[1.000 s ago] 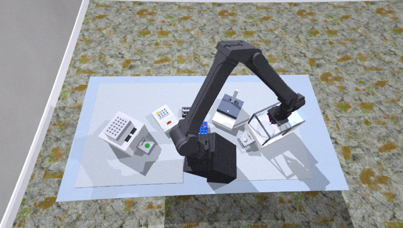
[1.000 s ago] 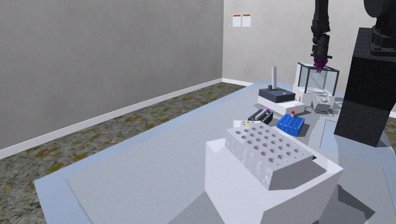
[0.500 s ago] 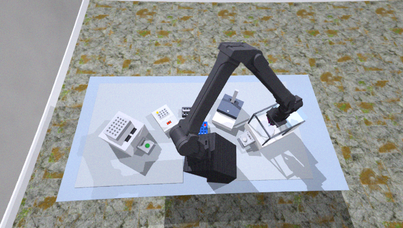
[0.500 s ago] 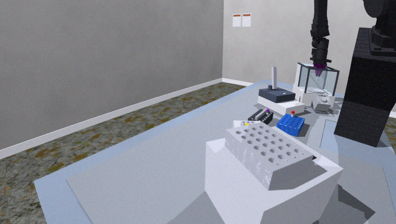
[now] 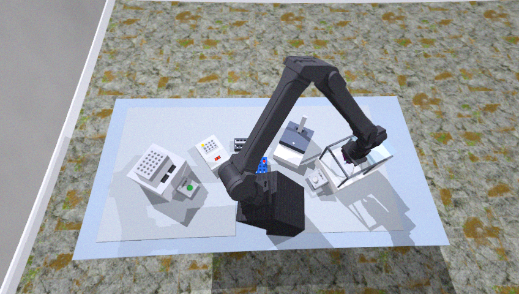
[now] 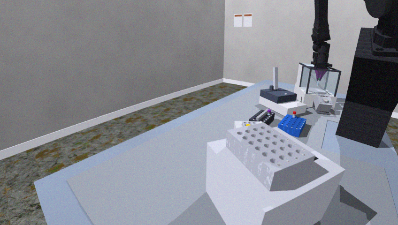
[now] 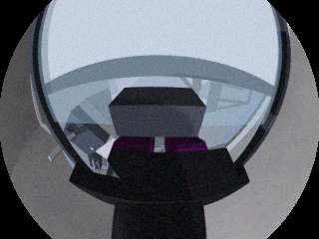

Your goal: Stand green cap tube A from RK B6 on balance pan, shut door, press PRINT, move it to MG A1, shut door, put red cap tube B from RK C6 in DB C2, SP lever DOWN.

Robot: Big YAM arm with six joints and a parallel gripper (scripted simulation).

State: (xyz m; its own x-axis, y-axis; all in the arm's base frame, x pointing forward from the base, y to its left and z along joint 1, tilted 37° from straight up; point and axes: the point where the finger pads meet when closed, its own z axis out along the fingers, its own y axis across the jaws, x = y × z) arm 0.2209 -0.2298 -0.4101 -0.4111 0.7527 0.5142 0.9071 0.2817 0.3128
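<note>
My hand is 70 mm above the round pan. Also, from my hand: balance door 40 mm ahead, 80 mm to the right, 70 mm above; white print key 60 mm behind, 140 mm to the left, 80 mm below; SP lever 200 mm ahead, 180 mm to the left.
</note>
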